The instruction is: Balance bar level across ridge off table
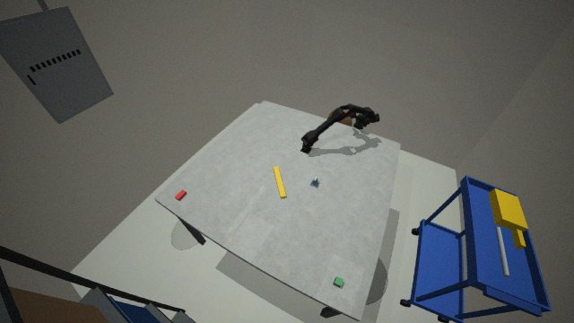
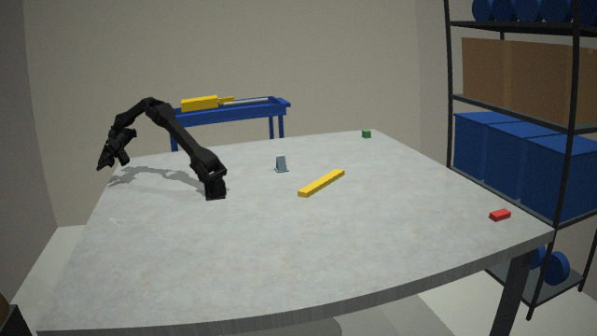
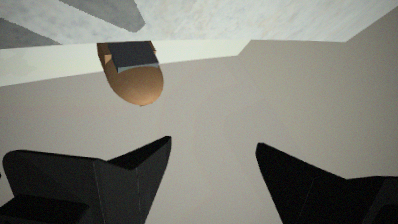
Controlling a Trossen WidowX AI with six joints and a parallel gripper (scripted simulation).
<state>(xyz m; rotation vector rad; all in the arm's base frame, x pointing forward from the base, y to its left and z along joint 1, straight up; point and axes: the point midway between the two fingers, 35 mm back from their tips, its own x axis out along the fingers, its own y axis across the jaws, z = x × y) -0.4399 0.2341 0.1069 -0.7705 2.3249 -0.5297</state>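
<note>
Now: gripper tip 810 mm short of the yellow bar, 240 mm to the left of it and 80 mm above it. Also, from my gripper tip: red block (1200 mm ahead, 710 mm to the right, 80 mm below); green block (1200 mm ahead, 290 mm to the left, 80 mm below).
</note>
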